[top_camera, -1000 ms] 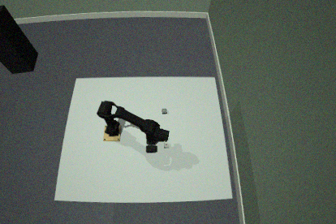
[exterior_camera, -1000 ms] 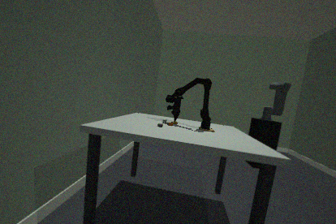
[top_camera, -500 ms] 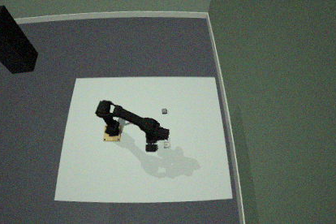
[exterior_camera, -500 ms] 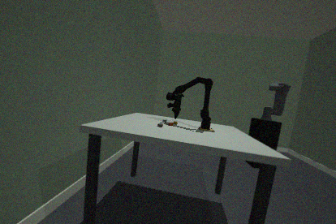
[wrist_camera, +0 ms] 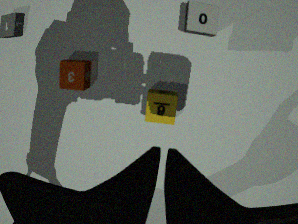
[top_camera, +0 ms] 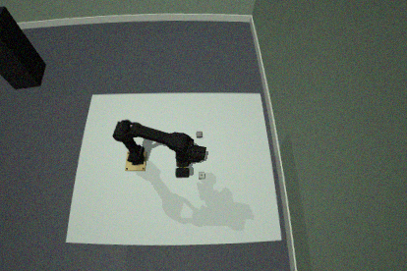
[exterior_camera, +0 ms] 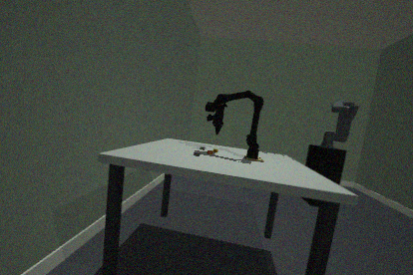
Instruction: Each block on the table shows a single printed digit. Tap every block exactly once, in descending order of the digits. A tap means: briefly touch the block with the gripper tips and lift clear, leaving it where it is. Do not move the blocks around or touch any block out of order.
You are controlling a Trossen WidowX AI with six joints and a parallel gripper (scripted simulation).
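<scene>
The orange block lies 30 mm ahead of my gripper tip, 100 mm to the left of it and 110 mm below it. Round my gripper tip: yellow block (10 mm behind, 110 mm below); then white block (90 mm ahead, 40 mm to the right, 110 mm below); then grey block (100 mm ahead, 210 mm to the left, 110 mm below).
</scene>
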